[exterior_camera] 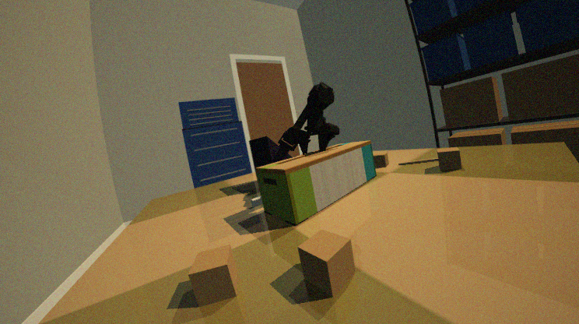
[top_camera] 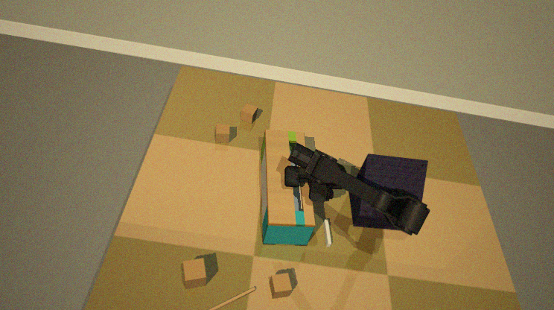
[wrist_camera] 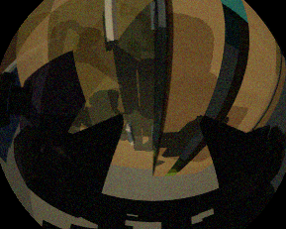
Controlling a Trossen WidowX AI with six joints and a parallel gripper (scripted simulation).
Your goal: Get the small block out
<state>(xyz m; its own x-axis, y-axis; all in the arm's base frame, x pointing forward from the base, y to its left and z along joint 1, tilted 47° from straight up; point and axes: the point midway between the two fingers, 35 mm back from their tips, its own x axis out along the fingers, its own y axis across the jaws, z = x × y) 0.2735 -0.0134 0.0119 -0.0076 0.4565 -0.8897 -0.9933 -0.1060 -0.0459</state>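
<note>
My gripper tip is now 50 mm above the long box, 30 mm to the left of it and 30 mm short of it. Also, from my gripper tip: wooden rod (370 mm to the left, 210 mm ahead, 110 mm below).
</note>
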